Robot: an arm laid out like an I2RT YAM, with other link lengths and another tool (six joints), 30 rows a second.
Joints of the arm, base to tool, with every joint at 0 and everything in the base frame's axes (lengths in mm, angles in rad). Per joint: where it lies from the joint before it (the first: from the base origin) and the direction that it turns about. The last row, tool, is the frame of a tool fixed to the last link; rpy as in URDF.
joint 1: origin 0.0 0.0 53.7 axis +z
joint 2: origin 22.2 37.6 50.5 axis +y
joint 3: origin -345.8 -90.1 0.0 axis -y
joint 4: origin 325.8 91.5 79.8 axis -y
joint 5: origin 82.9 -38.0 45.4 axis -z
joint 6: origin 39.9 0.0 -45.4 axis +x
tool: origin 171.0 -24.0 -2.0 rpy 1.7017 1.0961 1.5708
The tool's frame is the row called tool.
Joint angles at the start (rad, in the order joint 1, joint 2, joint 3, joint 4, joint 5, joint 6):
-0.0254, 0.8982, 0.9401, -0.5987, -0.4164, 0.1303
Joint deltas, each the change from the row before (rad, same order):
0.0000, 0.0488, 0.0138, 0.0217, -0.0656, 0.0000
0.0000, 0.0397, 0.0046, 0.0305, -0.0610, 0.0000
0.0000, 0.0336, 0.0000, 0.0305, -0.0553, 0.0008
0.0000, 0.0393, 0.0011, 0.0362, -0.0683, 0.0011
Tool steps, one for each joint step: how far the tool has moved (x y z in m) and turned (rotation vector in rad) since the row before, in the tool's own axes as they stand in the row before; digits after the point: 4 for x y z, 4 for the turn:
0.0012, 0.0107, 0.0131, -0.0471, 0.0475, -0.0004
0.0011, 0.0089, 0.0121, -0.0479, 0.0380, -0.0027
0.0016, 0.0067, 0.0110, -0.0440, 0.0337, -0.0019
0.0018, 0.0080, 0.0123, -0.0552, 0.0402, -0.0030

